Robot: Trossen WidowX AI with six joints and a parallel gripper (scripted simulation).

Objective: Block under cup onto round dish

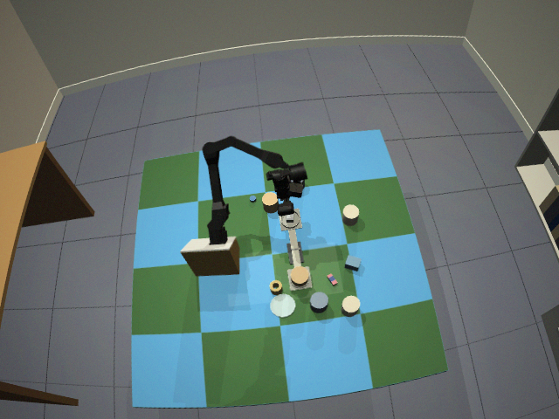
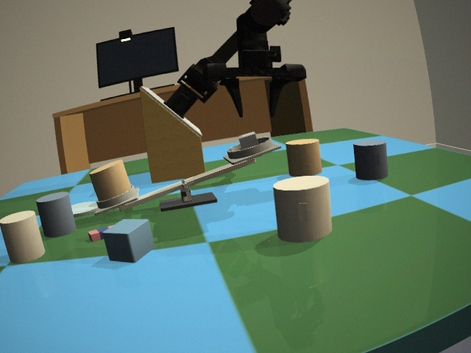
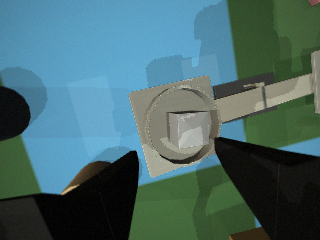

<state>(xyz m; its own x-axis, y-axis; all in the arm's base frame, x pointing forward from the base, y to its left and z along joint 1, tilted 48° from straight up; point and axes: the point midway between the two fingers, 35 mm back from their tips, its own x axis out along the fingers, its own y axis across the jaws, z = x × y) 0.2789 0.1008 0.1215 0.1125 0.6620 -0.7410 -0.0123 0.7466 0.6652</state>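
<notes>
Now: gripper tip 2 cm to the left of the grey block and 4 cm above it. The rest, counted from my gripper tip: blue disc 16 cm behind, 15 cm to the left, 13 cm below; then pink-and-blue piece 16 cm ahead, 28 cm to the right, 13 cm below; then blue-grey cube 25 cm ahead, 22 cm to the right, 11 cm below.
</notes>
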